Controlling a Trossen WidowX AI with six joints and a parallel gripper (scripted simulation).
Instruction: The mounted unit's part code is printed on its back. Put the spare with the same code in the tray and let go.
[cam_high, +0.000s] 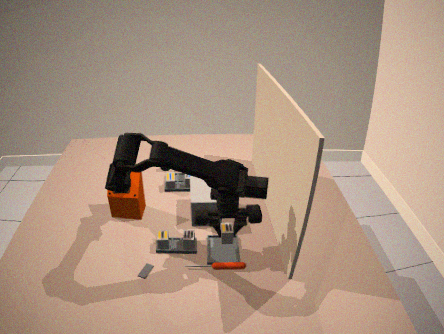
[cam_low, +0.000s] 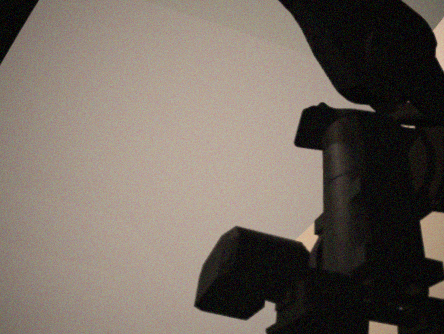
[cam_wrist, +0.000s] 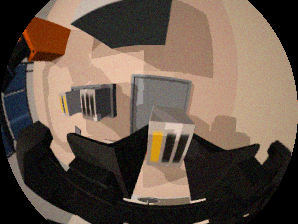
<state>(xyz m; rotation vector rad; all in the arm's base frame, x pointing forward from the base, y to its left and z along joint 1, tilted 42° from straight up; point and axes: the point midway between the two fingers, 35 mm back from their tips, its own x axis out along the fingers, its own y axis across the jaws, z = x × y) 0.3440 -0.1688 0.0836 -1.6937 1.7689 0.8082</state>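
The grey tray is 10 mm behind my gripper tip and 60 mm below it. The rest, counted from my gripper tip: tall beige panel: 170 mm ahead, 210 mm to the left, 160 mm above; grey mounted unit: 60 mm behind, 210 mm to the left, 10 mm below; grey spare: 20 mm above.
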